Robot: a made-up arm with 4 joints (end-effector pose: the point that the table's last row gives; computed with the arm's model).
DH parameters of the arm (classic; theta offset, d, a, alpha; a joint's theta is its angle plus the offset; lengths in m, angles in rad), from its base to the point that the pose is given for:
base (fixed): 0.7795 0 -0.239 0
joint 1: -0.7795 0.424 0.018 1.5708
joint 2: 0 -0.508 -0.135 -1.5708
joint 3: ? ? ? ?
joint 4: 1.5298 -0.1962 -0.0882 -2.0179
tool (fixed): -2.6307 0.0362 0 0
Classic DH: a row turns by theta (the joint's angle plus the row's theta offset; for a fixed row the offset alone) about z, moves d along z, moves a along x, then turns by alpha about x.
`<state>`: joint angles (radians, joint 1 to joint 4).
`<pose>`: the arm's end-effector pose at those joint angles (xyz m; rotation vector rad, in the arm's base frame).
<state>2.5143 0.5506 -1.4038 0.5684</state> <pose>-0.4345 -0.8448 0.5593 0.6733 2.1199 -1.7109</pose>
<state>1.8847 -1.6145 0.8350 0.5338</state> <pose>-0.6386 -0.0556 0.7228 -1.4266 0.3862 -1.4478</pose>
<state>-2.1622 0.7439 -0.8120 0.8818</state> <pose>0.5549 -0.3268 0.4640 -1.4110 1.7356 -0.5382</pose>
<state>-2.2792 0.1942 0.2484 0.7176</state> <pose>0.4644 -0.2563 0.5793 -1.4465 0.9903 0.7107</pose>
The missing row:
joint 3: 1.1251 0.0997 -0.0368 2.5331
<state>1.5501 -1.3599 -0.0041 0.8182</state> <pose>-0.7591 0.0176 0.7709 -0.1492 0.3773 -2.1823</pose>
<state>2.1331 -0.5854 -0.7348 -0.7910</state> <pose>-0.6252 -0.5703 0.8047 -0.4662 0.2880 -0.7593</pose>
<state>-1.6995 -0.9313 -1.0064 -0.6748</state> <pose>0.4685 -0.3054 0.7903 -0.1164 -0.3785 1.3057</pose>
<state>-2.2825 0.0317 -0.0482 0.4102</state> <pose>0.4681 -0.3022 0.6333 -1.1785 0.8816 0.7478</pose>
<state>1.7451 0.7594 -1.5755 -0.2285</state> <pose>-0.8309 -0.5282 0.4960 1.1430 1.8246 -1.7434</pose>
